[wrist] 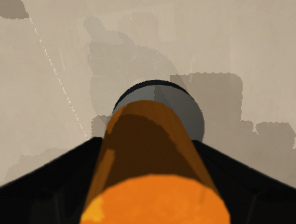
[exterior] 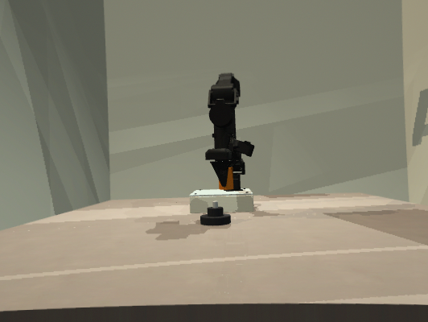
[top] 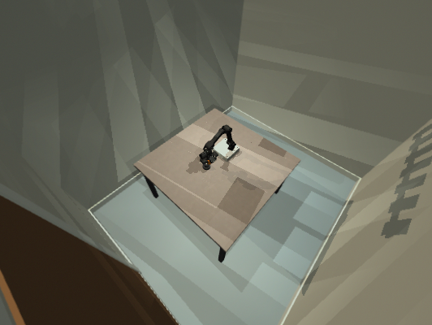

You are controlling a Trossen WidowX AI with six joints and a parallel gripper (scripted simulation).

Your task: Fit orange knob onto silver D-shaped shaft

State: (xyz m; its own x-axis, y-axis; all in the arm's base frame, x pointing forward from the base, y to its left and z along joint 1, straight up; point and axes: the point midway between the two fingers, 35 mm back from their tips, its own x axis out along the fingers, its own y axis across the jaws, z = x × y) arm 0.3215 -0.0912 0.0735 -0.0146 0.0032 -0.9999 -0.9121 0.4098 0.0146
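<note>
My gripper tip is 30 mm to the left of the round pedestal and 70 mm above it. The rest, counted from my gripper tip: orange knob (30 mm above).
</note>
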